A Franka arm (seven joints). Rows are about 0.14 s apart.
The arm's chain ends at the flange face. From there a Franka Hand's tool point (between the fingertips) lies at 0.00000 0.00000 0.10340 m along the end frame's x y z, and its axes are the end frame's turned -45 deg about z.
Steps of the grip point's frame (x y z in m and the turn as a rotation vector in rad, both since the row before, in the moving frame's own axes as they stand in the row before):
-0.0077 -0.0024 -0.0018 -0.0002 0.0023 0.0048
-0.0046 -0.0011 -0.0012 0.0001 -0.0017 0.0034
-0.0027 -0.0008 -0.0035 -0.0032 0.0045 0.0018
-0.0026 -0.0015 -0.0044 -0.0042 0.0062 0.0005
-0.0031 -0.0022 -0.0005 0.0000 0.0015 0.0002
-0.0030 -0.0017 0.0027 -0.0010 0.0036 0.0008
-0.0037 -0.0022 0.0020 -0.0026 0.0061 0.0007
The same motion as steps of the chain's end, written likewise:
-0.0073 0.0039 -0.0018 0.0015 0.0018 0.0048
-0.0039 0.0024 -0.0012 -0.0011 -0.0013 0.0034
-0.0030 0.0014 -0.0035 0.0009 0.0054 0.0018
-0.0037 0.0009 -0.0044 0.0014 0.0074 0.0005
-0.0039 0.0007 -0.0005 0.0011 0.0011 0.0002
-0.0037 0.0011 0.0027 0.0018 0.0033 0.0008
-0.0048 0.0013 0.0020 0.0025 0.0062 0.0007

